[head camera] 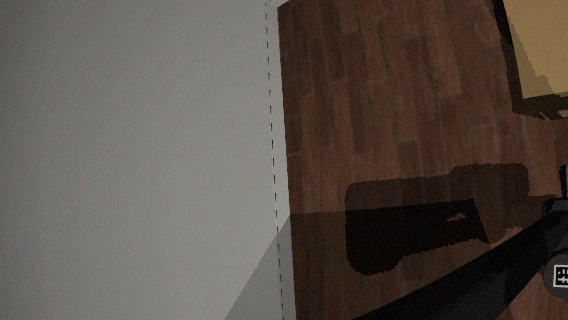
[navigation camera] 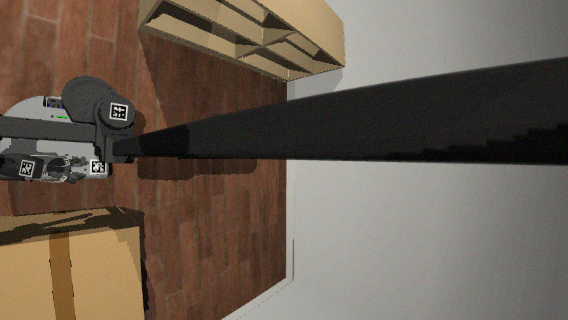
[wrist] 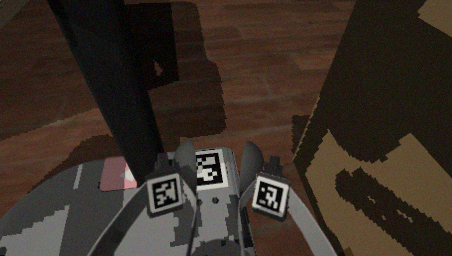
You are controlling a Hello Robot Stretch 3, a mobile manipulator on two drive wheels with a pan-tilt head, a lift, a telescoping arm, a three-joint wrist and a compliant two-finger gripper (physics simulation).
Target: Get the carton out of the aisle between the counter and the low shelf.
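Pixels of known places: gripper, fingertip midpoint: [navigation camera: 80,171] [wrist: 218,159]; robot's base at its link origin: [navigation camera: 60,165].
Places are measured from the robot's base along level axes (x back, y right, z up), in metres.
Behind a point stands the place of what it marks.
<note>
The carton [head camera: 550,50] @(y -0.138, x -0.301, z 0.407 m) [navigation camera: 105,275] @(y -0.117, x -0.350, z 0.406 m) [wrist: 385,75] @(y -0.136, x -0.199, z 0.291 m) is a large tan box with a brown tape strip. It stands on the floor at the lower left in the navigation view, beside my base, and on the right in the wrist view. My gripper [wrist: 218,159] @(y -0.063, x -0.010, z 0.279 m) is open and empty above my base, to the left of the carton and apart from it. A low tan shelf [navigation camera: 322,30] @(y -1.129, x 0.892, z 0.610 m) with open compartments stands against the wall at the top of the navigation view. The counter does not show in a view that I can identify.
A pale wall [head camera: 140,150] @(y -1.586, x -0.203, z 0.792 m) [navigation camera: 425,225] @(y -1.593, x -0.338, z 1.155 m) runs beyond the wood floor [head camera: 380,115] @(y -0.960, x -0.320, z 0.000 m) [navigation camera: 215,225] @(y -0.813, x -0.401, z 0.000 m). My dark mast [navigation camera: 350,115] @(y -0.117, x 0.072, z 1.203 m) [wrist: 107,75] @(y -0.116, x 0.067, z 0.326 m) crosses the navigation and wrist views. My base [wrist: 40,210] @(y -0.098, x 0.198, z 0.160 m) lies below the gripper. Dark shadows fall on the floor.
</note>
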